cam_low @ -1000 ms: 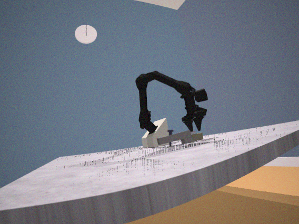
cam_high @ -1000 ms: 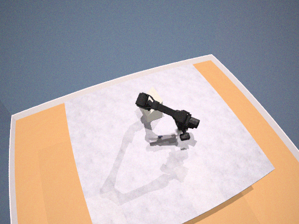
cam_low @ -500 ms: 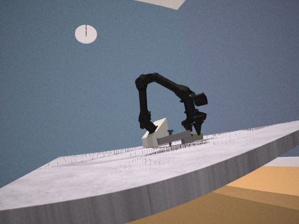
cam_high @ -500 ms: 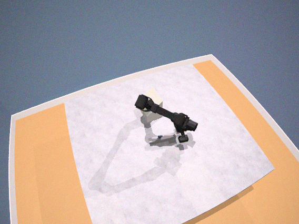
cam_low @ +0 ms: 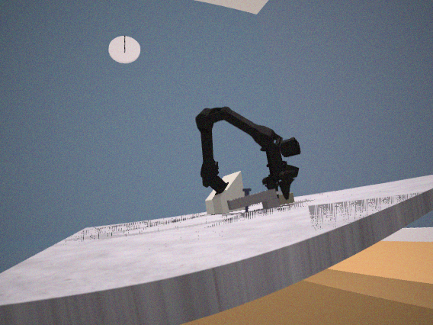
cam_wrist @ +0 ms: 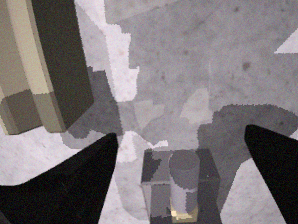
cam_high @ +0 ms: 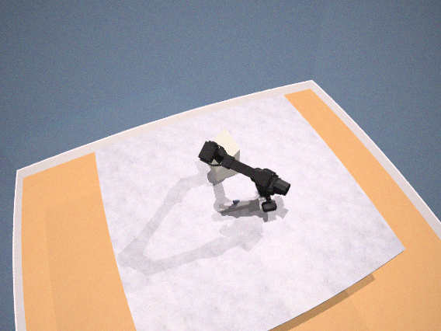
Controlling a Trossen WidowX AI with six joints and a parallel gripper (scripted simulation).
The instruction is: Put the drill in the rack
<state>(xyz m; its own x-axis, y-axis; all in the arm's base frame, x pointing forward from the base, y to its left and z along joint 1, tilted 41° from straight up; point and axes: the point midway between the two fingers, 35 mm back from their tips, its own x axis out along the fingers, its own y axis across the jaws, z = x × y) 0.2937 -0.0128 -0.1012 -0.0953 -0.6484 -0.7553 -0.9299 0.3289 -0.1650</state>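
Right now the drill is 20 mm behind my gripper tip, 50 mm to the right of it and 30 mm above it. From my gripper tip the other things lie so: olive-tan rack: 50 mm behind, 80 mm to the left; then holder block: 40 mm behind, 100 mm to the right, 10 mm above; then key: 50 mm behind, 130 mm to the right, 30 mm above.
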